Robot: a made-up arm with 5 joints.
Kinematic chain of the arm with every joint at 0, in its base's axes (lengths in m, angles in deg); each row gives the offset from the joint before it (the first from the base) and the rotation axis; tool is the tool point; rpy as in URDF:
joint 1: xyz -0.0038 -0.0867 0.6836 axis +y
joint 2: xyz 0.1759 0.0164 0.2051 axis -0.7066 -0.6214 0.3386
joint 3: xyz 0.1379 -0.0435 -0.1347 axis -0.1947 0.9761 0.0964
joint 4: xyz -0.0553 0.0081 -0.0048 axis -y
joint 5: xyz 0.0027 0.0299 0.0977 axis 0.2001 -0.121 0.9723
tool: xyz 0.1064 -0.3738 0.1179 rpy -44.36 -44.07 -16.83
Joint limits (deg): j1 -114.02..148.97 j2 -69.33..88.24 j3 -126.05..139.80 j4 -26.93..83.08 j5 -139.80..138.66
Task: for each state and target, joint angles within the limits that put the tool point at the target. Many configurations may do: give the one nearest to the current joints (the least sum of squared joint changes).
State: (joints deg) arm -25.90 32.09 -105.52 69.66 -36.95
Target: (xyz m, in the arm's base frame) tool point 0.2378 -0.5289 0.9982
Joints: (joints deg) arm -50.87 38.57 -87.09 54.53 -11.73
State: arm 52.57 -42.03 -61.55 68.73 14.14
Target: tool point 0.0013 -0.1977 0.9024
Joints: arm 50.21 -56.09 -52.67 72.60 34.42
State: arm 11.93 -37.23 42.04 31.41 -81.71
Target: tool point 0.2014 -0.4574 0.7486
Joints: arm 20.73 -64.47 47.77 26.79 -47.62
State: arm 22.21 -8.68 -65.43 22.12 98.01
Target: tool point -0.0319 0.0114 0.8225
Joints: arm 33.31 15.28 -89.68 43.18 112.09
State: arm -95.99 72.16 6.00 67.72 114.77
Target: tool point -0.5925 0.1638 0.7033
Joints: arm -114.02 59.05 23.14 53.98 64.36
